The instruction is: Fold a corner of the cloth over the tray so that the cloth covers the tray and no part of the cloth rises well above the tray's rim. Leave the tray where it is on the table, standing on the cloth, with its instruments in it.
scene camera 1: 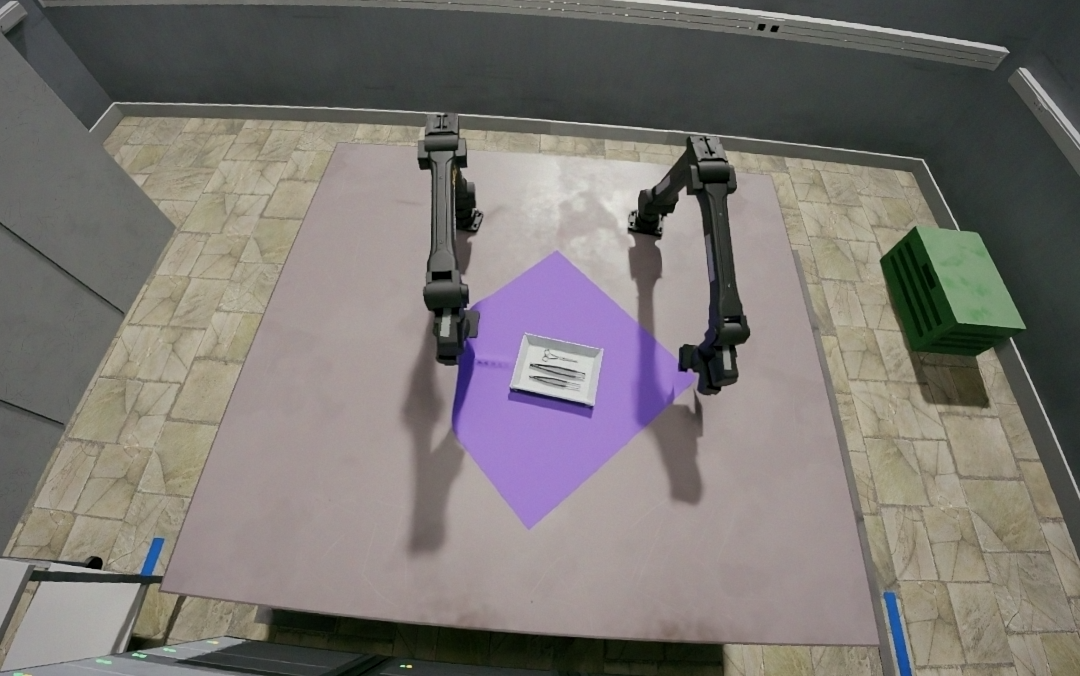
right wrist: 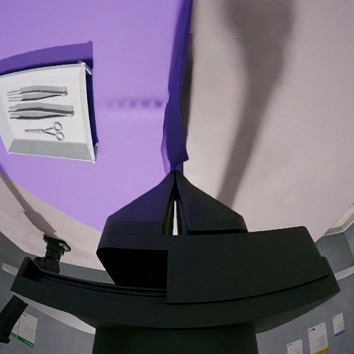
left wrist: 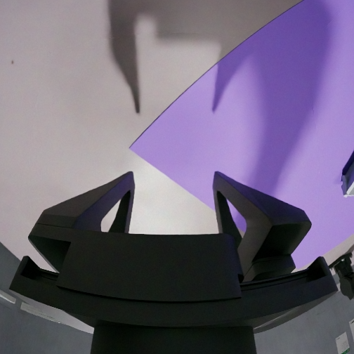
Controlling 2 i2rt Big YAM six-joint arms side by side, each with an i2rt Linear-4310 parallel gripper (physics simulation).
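The purple cloth [scene camera 1: 510,470] [left wrist: 200,135] [right wrist: 130,190] lies largely flat, its left part drawn up into a raised fold. The white tray [scene camera 1: 573,344] [left wrist: 351,184] [right wrist: 55,149] stands on it, with scissors [scene camera 1: 560,358] [right wrist: 59,131] and two tweezers [scene camera 1: 557,371] [right wrist: 42,111] inside. My right gripper [scene camera 1: 452,361] [right wrist: 174,178] is shut on the cloth's left corner and holds it above the table, left of the tray. My left gripper [scene camera 1: 708,389] [left wrist: 173,178] is open and empty above the cloth's right corner, which lies flat. In scene camera 1 both grippers' fingertips are largely hidden.
The pinkish table [scene camera 1: 318,510] extends around the cloth. The arms' bases [scene camera 1: 470,219] [scene camera 1: 645,223] stand behind the cloth. A green crate [scene camera 1: 960,267] is on the floor off the table's right side. Grey equipment [scene camera 1: 239,657] shows below the front edge.
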